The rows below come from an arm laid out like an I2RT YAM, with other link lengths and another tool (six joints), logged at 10 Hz.
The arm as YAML. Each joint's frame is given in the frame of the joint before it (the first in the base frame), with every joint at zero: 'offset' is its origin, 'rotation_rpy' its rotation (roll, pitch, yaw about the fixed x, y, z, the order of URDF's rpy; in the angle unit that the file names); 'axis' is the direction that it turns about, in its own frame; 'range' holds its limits. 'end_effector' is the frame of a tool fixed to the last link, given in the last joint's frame.
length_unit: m
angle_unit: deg
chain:
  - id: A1
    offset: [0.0, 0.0, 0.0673]
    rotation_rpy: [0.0, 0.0, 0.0]
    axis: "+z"
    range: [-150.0, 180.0]
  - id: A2
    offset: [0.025, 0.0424, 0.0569]
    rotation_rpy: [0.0, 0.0, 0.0]
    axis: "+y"
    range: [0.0, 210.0]
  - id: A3
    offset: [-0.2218, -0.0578, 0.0]
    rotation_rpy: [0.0, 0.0, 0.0]
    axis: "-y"
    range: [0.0, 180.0]
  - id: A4
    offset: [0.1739, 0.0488, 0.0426]
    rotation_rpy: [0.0, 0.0, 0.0]
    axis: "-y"
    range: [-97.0, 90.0]
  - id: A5
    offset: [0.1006, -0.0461, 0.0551]
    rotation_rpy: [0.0, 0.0, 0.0]
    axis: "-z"
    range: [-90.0, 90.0]
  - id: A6
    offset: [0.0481, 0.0, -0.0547]
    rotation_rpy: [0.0, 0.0, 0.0]
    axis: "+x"
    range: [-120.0, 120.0]
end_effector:
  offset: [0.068, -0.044, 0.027]
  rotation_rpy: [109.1, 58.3, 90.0]
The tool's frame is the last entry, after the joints.
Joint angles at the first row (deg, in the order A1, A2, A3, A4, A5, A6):
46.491 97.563 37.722 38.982 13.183 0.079
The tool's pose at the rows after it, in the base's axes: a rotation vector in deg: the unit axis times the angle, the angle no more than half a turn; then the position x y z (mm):
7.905, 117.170, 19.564, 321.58, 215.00, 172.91
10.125, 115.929, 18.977, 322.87, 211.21, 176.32
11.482, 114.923, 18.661, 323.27, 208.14, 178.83
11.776, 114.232, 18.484, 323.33, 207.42, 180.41
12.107, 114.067, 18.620, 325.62, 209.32, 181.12
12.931, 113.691, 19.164, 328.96, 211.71, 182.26
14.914, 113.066, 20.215, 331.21, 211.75, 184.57
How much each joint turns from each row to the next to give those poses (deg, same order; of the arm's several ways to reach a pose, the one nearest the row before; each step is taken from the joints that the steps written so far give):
-0.011 0.077 -0.063 1.454 1.661 0.287
0.009 0.088 -0.044 1.068 1.953 0.468
-0.042 -0.020 -0.336 1.120 1.215 0.133
0.036 0.121 -0.203 0.883 0.537 -0.292
-0.005 0.687 0.894 -0.001 0.150 0.159
-0.028 1.072 1.142 0.485 0.228 0.489
0.010 0.608 0.674 0.882 0.682 1.291

